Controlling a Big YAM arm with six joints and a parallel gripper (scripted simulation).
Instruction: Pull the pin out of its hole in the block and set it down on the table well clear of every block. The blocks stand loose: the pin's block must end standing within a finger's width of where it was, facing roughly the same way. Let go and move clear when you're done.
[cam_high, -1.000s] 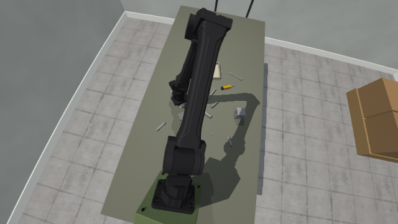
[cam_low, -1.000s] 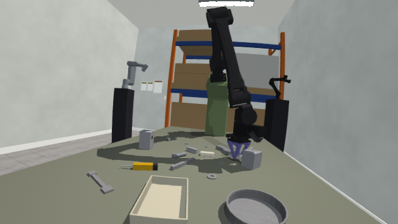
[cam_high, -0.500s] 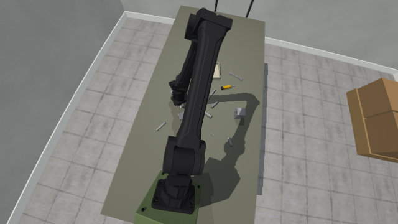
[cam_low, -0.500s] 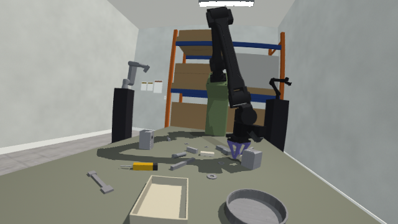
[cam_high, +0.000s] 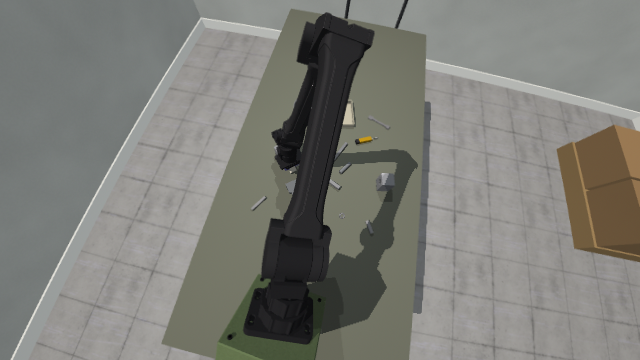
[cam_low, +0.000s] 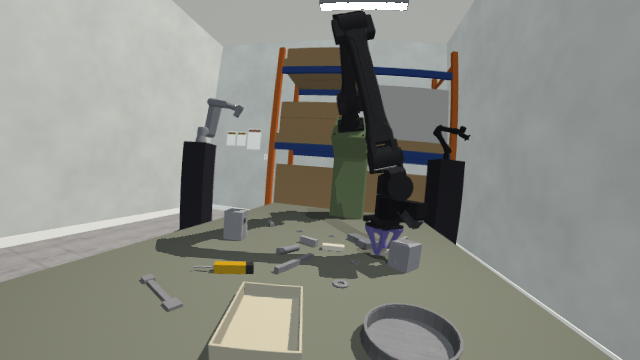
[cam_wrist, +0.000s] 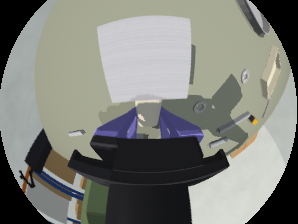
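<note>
Now: the cream pin 1 cm to the left of my hand and 1 cm ahead of it. Round my hand: cream tray 29 cm ahead, 24 cm to the right, 1 cm below; then cream piece 12 cm to the right, 4 cm behind, 1 cm below; then round grey dish 32 cm ahead, 5 cm to the right, 1 cm below.
</note>
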